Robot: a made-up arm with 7 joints. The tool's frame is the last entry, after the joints. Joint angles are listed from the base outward. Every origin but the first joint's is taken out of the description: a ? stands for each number. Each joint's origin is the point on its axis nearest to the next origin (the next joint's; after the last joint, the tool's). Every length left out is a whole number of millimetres.
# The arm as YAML. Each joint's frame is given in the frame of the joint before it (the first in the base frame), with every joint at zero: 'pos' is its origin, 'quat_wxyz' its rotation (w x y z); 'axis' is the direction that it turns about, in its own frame. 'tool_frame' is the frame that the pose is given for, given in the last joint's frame.
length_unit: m
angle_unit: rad
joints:
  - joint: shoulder
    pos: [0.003, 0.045, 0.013]
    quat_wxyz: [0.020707, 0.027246, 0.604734, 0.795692]
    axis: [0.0, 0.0, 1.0]
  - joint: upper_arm
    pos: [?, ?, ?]
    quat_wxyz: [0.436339, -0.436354, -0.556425, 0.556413]
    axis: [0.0, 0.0, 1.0]
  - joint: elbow
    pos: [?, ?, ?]
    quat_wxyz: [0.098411, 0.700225, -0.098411, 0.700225]
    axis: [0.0, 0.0, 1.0]
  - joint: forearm
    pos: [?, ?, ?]
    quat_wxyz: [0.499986, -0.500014, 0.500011, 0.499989]
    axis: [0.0, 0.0, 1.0]
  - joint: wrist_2
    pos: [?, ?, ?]
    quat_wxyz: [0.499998, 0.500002, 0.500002, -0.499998]
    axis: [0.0, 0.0, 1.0]
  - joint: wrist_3
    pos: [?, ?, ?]
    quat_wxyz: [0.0, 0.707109, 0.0, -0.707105]
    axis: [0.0, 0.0, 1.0]
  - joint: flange
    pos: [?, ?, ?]
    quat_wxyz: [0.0, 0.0, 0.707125, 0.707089]
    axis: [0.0, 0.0, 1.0]
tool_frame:
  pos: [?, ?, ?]
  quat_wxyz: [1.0, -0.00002, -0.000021, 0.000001]
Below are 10 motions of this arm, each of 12 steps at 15 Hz.
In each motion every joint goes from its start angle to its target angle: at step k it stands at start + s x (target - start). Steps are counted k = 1, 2, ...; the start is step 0. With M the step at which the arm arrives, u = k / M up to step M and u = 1 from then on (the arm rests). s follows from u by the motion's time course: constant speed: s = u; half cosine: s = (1 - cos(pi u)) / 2; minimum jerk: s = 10 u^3 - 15 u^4 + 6 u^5.
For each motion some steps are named. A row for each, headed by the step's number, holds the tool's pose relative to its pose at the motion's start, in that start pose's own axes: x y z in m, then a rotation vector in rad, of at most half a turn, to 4 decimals.
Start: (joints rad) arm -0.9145 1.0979 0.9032 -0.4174 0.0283 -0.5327 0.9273
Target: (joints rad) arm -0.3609 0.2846 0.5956 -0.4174 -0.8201 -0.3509 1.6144
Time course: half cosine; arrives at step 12
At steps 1, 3, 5, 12:
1: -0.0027 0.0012 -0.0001 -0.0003 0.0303 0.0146
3: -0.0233 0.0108 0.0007 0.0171 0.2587 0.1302
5: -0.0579 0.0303 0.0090 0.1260 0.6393 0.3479
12: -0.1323 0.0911 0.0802 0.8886 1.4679 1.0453

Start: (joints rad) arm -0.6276 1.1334 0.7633 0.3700 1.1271 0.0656 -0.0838
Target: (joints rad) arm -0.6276 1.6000 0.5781 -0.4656 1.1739 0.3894 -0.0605
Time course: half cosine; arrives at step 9
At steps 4, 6, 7, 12:
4: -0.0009 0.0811 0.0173 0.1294 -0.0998 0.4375
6: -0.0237 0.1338 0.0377 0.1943 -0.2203 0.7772
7: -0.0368 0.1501 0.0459 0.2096 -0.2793 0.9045
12: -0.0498 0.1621 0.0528 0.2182 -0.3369 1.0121

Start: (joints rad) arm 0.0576 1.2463 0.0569 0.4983 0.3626 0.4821 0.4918
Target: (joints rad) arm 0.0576 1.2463 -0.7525 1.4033 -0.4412 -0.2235 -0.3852
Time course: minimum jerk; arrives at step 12
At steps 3, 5, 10, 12:
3: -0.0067 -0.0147 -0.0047 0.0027 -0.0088 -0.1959
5: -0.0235 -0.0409 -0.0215 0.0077 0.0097 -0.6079
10: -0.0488 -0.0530 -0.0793 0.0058 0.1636 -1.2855
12: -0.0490 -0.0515 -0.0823 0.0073 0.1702 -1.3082

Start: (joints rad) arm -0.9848 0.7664 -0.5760 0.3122 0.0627 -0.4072 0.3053
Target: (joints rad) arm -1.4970 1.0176 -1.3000 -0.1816 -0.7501 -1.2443 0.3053
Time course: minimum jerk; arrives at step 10
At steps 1, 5, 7, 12:
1: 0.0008 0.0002 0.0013 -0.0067 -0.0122 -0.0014
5: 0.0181 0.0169 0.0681 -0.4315 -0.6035 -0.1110
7: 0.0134 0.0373 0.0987 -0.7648 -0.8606 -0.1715
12: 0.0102 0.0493 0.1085 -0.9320 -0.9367 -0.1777

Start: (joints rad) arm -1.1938 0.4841 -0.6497 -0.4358 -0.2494 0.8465 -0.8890
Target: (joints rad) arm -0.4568 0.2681 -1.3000 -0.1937 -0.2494 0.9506 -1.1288
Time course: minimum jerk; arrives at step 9
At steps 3, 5, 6, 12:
3: 0.0327 -0.0343 -0.0316 -0.1879 0.0466 -0.2326
5: 0.0808 -0.1227 -0.0666 -0.5015 0.0854 -0.6812
6: 0.0962 -0.1709 -0.0698 -0.6289 0.0820 -0.8981
12: 0.1073 -0.2258 -0.0627 -0.7521 0.0616 -1.1428

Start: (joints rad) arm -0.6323 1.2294 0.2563 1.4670 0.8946 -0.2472 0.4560
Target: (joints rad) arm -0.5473 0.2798 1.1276 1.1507 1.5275 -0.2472 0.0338
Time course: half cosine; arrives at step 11
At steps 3, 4, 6, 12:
3: -0.0123 -0.0326 0.0296 -0.1036 -0.0667 -0.1419
4: -0.0240 -0.0529 0.0491 -0.1709 -0.1046 -0.2388
6: -0.0599 -0.0933 0.0901 -0.3122 -0.1655 -0.4657
12: -0.1362 -0.1386 0.1395 -0.4787 -0.1881 -0.8456

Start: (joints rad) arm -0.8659 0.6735 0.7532 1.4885 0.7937 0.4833 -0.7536
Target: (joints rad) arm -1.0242 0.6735 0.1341 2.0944 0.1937 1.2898 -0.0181
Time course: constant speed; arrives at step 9
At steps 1, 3, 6, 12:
1: 0.0039 -0.0062 -0.0065 -0.0636 0.1037 0.0376
3: 0.0066 -0.0180 -0.0219 -0.1725 0.3405 0.1333
6: -0.0022 -0.0341 -0.0466 -0.2895 0.7492 0.3149
12: -0.0241 -0.0493 -0.0665 -0.3617 1.1957 0.5090

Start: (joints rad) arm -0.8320 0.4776 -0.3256 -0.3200 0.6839 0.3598 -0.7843
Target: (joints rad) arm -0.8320 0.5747 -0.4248 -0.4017 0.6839 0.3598 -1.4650
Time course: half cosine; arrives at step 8
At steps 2, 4, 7, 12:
2: -0.0010 -0.0001 0.0011 0.0200 -0.0034 -0.1056
4: -0.0035 -0.0006 0.0036 0.0686 -0.0039 -0.3616
7: -0.0069 -0.0018 0.0068 0.1314 0.0121 -0.6977
12: -0.0072 -0.0019 0.0071 0.1364 0.0143 -0.7255

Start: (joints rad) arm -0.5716 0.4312 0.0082 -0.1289 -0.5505 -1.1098 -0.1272
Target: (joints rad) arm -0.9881 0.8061 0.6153 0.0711 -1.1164 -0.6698 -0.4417
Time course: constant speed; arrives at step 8
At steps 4, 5, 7, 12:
4: 0.0536 0.0643 0.0017 0.1120 -0.0767 0.0217
5: 0.0675 0.0786 0.0073 0.1217 -0.1167 0.0334
7: 0.0938 0.1041 0.0242 0.1175 -0.2220 0.0539
12: 0.1057 0.1153 0.0351 0.1043 -0.2872 0.0596

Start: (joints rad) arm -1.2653 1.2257 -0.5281 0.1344 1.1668 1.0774 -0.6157
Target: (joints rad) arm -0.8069 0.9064 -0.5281 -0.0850 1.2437 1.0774 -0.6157
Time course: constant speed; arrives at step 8
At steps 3, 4, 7, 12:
3: -0.0249 -0.0405 0.0200 0.0526 -0.1522 -0.1076
4: -0.0347 -0.0536 0.0244 0.0649 -0.1989 -0.1476
7: -0.0677 -0.0901 0.0312 0.0870 -0.3243 -0.2783
12: -0.0797 -0.1010 0.0315 0.0895 -0.3605 -0.3251

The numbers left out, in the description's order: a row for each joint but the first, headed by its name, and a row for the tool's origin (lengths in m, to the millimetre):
upper_arm: 0.005 -0.016 0.0
elbow: -0.171 0.044 0.0
forearm: 0.018 0.001 0.0
wrist_2: 0.006 -0.088 0.0
wrist_3: 0.0 0.0 0.0
flange: -0.06 0.0 0.0
tool: 0.0 0.0 0.0

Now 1 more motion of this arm.
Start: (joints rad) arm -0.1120 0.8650 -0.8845 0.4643 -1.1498 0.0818 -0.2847
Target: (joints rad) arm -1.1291 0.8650 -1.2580 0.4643 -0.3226 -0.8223 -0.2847
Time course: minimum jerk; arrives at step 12
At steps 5, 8, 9, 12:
5: 0.0128 -0.0213 0.1025 0.6012 -0.3878 -0.0918
8: -0.0112 -0.0848 0.2026 1.3878 -0.8298 -0.2864
9: -0.0214 -0.1021 0.2184 1.5814 -0.9113 -0.3467
12: -0.0322 -0.1185 0.2308 1.7718 -0.9763 -0.4106

